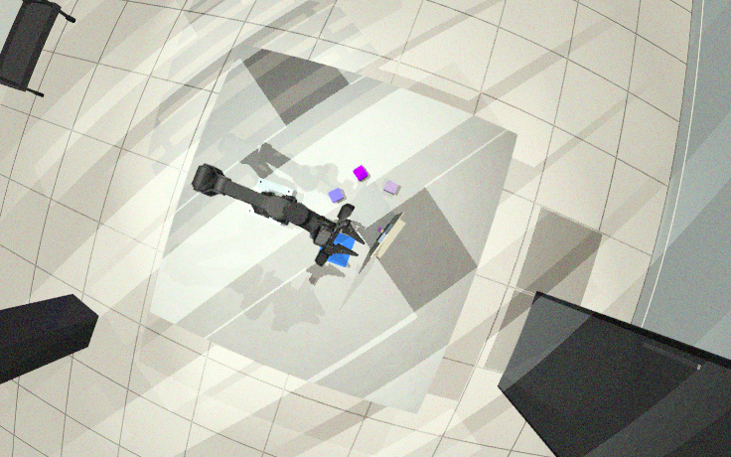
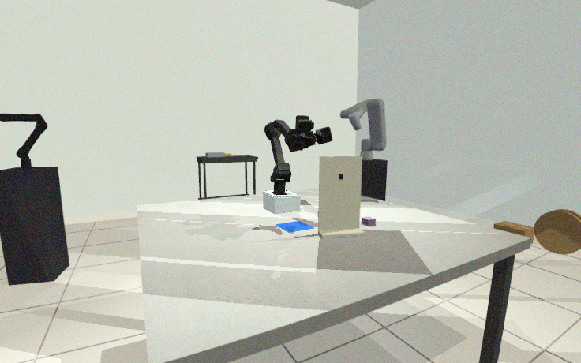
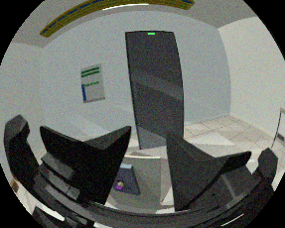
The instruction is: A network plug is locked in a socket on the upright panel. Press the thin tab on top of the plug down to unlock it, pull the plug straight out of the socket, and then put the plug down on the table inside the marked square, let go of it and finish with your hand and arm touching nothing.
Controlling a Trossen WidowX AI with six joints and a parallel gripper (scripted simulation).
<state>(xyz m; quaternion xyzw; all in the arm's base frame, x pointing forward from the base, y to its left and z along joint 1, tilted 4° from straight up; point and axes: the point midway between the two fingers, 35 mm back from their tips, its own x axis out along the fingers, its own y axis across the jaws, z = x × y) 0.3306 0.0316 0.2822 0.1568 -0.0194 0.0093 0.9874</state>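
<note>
My gripper tip is now 140 mm above the plug, 80 mm to the right of it and 30 mm short of it. From my gripper tip the other things lie so: blue marked square: 360 mm below, 80 mm behind, 70 mm to the right; cream panel: 230 mm below, 70 mm to the left, 50 mm ahead.
</note>
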